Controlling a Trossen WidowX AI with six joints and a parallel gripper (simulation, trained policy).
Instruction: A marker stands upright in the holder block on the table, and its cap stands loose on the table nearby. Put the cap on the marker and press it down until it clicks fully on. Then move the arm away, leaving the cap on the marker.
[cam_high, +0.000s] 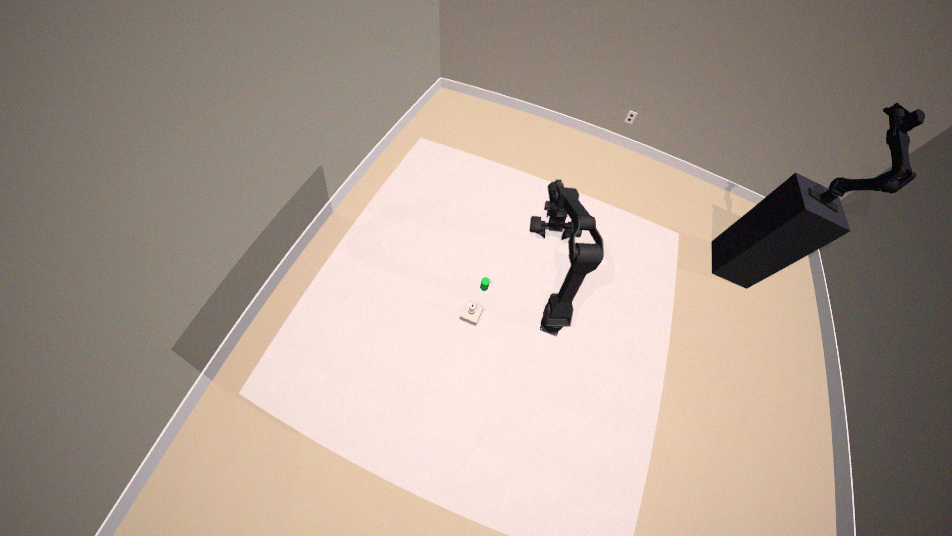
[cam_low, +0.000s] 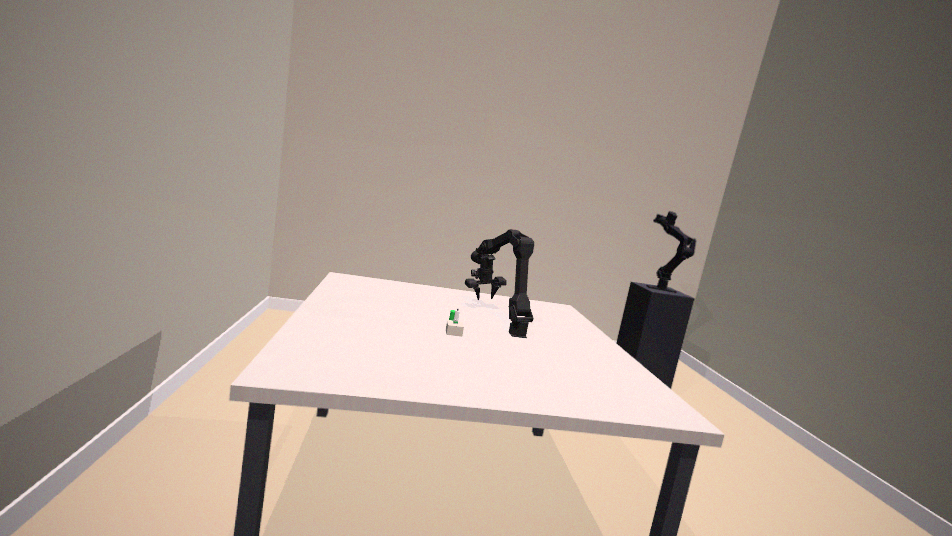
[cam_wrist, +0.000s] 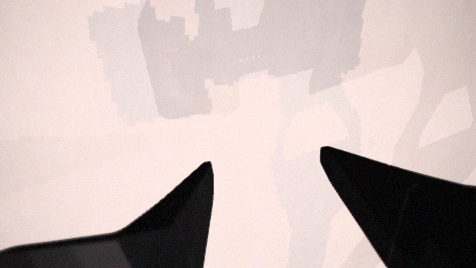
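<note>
The green cap lies 28 cm to the left of my gripper tip, 17 cm ahead of it and 2 cm below it. From my gripper tip the other things lie so: pale holder block 39 cm to the left, 17 cm ahead, 3 cm below.
</note>
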